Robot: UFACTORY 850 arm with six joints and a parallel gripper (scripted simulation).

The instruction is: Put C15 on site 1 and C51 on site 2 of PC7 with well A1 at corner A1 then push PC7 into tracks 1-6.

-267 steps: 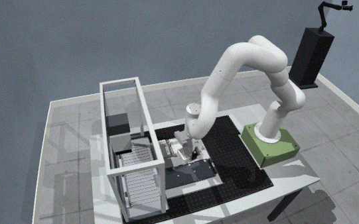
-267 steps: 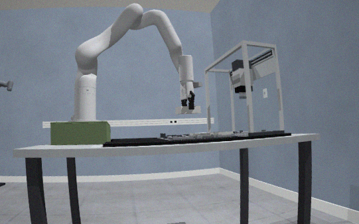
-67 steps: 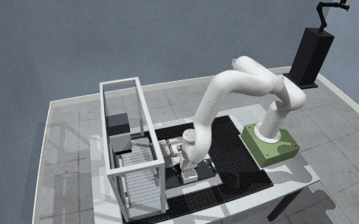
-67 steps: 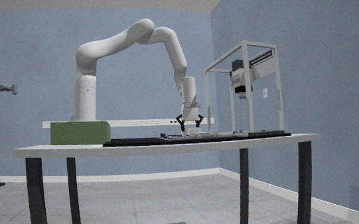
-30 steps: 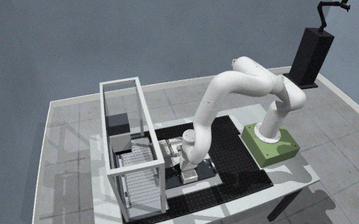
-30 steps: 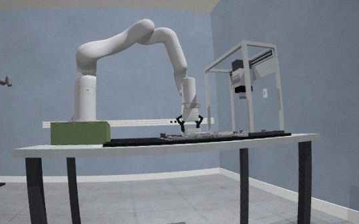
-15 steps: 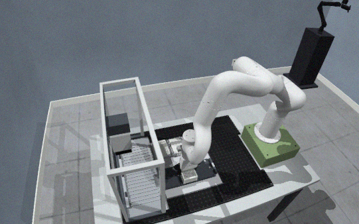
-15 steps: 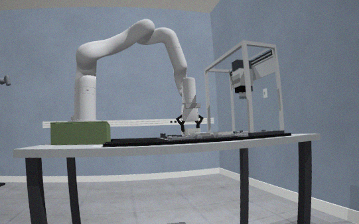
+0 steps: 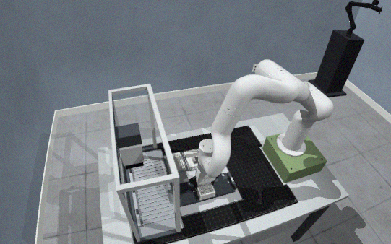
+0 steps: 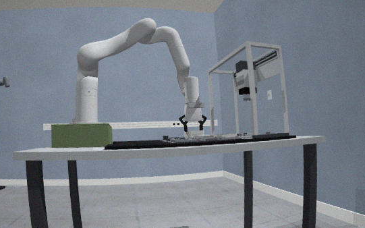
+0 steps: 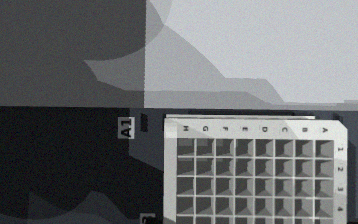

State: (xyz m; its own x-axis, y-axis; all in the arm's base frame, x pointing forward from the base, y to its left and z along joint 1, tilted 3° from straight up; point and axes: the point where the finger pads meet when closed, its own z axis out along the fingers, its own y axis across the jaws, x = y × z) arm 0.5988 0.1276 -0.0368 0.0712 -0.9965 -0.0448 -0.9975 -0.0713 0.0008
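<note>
My gripper is now 40 mm above the carrier PC7 and 10 mm past it.
</note>
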